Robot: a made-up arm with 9 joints. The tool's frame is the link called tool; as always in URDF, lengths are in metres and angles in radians. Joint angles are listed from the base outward.
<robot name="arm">
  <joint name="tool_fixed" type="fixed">
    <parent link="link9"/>
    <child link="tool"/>
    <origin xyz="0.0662 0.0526 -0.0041" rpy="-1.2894 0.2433 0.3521"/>
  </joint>
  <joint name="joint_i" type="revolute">
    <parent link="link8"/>
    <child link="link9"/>
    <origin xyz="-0.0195 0.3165 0.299" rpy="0 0 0"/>
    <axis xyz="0 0 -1"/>
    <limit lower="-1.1" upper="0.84"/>
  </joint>
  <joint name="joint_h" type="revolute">
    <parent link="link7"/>
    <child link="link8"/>
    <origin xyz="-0.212 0.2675 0.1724" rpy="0 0 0"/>
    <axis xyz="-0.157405 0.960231 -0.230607"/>
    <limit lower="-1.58" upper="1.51"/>
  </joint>
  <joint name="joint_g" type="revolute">
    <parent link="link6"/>
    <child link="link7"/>
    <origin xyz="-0.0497 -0.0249 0.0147" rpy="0 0 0"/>
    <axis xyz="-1 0 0"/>
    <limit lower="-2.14" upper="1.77"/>
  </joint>
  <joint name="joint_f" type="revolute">
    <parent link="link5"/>
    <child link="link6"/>
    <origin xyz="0.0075 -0.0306 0.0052" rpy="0 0 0"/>
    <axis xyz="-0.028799 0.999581 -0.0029"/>
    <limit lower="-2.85" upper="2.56"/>
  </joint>
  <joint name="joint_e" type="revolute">
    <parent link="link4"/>
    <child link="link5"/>
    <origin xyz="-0.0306 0.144 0.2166" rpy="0 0 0"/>
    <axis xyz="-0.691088 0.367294 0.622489"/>
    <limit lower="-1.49" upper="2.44"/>
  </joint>
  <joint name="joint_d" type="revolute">
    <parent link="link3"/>
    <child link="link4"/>
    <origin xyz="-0.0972 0.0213 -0.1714" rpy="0 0 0"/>
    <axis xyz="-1 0 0"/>
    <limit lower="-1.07" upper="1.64"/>
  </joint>
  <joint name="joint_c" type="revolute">
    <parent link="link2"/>
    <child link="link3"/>
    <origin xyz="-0.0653 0.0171 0.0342" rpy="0 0 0"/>
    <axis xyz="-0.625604 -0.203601 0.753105"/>
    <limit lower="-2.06" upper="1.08"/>
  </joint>
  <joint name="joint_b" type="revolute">
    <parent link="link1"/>
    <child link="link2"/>
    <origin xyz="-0.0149 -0.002 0.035" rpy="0 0 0"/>
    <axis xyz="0 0 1"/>
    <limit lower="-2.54" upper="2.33"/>
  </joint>
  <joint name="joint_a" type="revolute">
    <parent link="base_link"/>
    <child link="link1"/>
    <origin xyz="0.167 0.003 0.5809" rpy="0 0 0"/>
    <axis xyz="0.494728 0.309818 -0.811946"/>
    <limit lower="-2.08" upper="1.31"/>
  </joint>
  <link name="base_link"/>
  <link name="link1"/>
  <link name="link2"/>
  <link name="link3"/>
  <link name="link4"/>
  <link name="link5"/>
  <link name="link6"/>
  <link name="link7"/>
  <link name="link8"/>
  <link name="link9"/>
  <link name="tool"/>
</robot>
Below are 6 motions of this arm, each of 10 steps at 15 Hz.
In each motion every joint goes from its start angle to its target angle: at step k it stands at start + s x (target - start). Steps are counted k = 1, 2, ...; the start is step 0. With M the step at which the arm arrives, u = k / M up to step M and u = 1 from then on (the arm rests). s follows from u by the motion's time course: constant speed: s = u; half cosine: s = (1 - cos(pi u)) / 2; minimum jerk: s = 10 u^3 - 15 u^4 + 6 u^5.
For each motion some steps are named. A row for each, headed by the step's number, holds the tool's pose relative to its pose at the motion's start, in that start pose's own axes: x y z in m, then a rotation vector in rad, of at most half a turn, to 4 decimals.
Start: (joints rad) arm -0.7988 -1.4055 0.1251 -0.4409 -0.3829 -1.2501 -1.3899 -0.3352 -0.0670
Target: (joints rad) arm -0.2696 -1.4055 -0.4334 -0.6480 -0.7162 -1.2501 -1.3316 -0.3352 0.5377
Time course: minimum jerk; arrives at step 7
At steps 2, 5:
2: -0.0486 0.1704 0.0396 -0.1658 0.0347 -0.0743
5: -0.3301 0.9468 -0.2310 -0.8255 -0.0696 -0.5787

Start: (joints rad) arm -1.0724 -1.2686 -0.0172 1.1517 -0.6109 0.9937 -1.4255 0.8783 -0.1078
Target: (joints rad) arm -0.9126 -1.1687 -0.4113 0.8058 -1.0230 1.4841 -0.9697 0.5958 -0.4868
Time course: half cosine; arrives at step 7
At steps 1, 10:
1: -0.0038 -0.0285 0.0097 0.0362 -0.0184 0.0023
10: -0.0273 -0.5471 -0.0443 0.6548 -0.4111 0.0829

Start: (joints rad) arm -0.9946 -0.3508 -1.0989 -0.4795 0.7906 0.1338 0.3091 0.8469 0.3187
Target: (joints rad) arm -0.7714 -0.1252 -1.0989 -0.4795 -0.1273 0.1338 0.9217 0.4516 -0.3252
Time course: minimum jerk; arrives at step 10
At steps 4, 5, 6, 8, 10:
4: -0.0189 -0.0964 0.0193 0.1183 -0.1908 -0.0511
5: -0.0246 -0.1559 0.0263 0.1747 -0.2864 -0.0826
6: -0.0259 -0.2178 0.0299 0.2226 -0.3729 -0.1130
8: -0.0198 -0.3085 0.0285 0.2772 -0.4835 -0.1509
10: -0.0171 -0.3290 0.0271 0.2873 -0.5068 -0.1582

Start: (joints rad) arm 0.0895 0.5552 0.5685 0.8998 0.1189 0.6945 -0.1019 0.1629 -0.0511
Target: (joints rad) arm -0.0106 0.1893 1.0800 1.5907 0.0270 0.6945 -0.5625 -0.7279 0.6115
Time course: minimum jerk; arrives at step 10
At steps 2, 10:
2: 0.0213 0.0105 0.0153 -0.0088 0.0537 -0.0680
10: 0.4149 0.4529 0.0770 -0.2629 0.5589 -1.3325

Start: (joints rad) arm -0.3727 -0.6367 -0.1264 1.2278 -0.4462 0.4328 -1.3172 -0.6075 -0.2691
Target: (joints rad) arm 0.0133 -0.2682 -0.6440 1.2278 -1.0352 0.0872 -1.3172 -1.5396 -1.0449
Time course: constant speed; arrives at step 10
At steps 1, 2, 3, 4, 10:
1: -0.0353 -0.0441 0.0091 -0.0235 -0.0845 -0.1146
2: -0.0710 -0.0761 0.0185 -0.0662 -0.1580 -0.2315
3: -0.1052 -0.0955 0.0294 -0.1284 -0.2201 -0.3481
4: -0.1356 -0.1020 0.0424 -0.2099 -0.2702 -0.4616
10: -0.1307 0.0793 0.1461 -1.0567 -0.3023 -0.9287

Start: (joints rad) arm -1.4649 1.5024 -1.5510 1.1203 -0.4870 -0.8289 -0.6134 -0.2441 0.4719
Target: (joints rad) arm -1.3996 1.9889 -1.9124 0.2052 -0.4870 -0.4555 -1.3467 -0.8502 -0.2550
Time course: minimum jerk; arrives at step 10
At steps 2, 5, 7, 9, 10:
2: 0.0380 -0.0640 -0.0046 0.0696 0.0016 -0.0178
5: 0.2759 -0.4754 -0.1901 0.4725 0.0862 -0.3282
7: 0.3547 -0.6646 -0.4105 0.5559 0.2616 -0.6902
9: 0.3620 -0.7169 -0.5026 0.5178 0.3764 -0.8586
10: 0.3620 -0.7193 -0.5073 0.5143 0.3833 -0.8676

